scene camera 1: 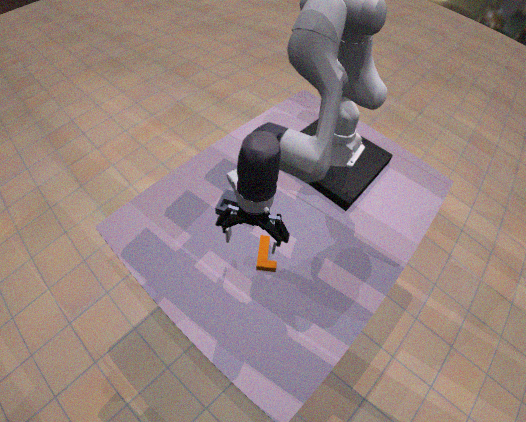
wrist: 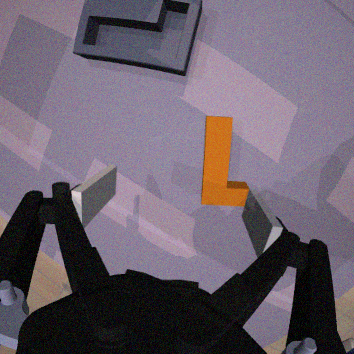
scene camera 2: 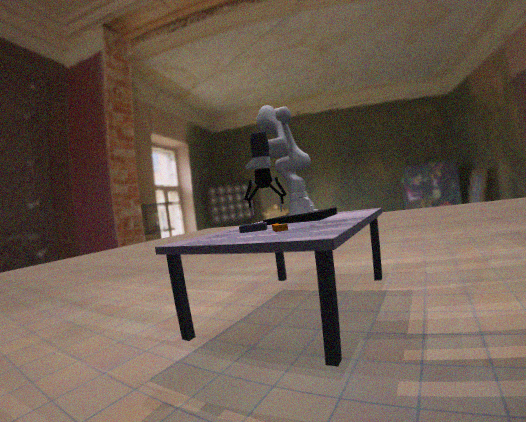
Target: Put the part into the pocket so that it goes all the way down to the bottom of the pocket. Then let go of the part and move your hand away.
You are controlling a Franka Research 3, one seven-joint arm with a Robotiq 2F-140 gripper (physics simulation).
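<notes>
The orange L-shaped part (scene camera 1: 263,254) (scene camera 2: 280,227) (wrist: 216,155) lies flat on the table, its short foot toward the right finger in the wrist view. The dark grey block (scene camera 1: 220,206) (scene camera 2: 253,228) (wrist: 172,58) with the L-shaped pocket stands apart from it, cut off by the top edge of the wrist view and partly hidden behind the gripper in scene camera 1. The visible stretch of the pocket holds no part. My gripper (scene camera 1: 251,241) (scene camera 2: 266,204) (wrist: 179,191) is wide open and empty, above the table. In the wrist view the right fingertip overlaps the edge of the part's foot.
The arm's black base plate (scene camera 1: 346,192) (scene camera 2: 326,215) lies at the back of the purple table top (scene camera 1: 370,310) (scene camera 2: 305,240). Patchy shadows and lighter patches cover the table. The table's edges drop to the tiled floor.
</notes>
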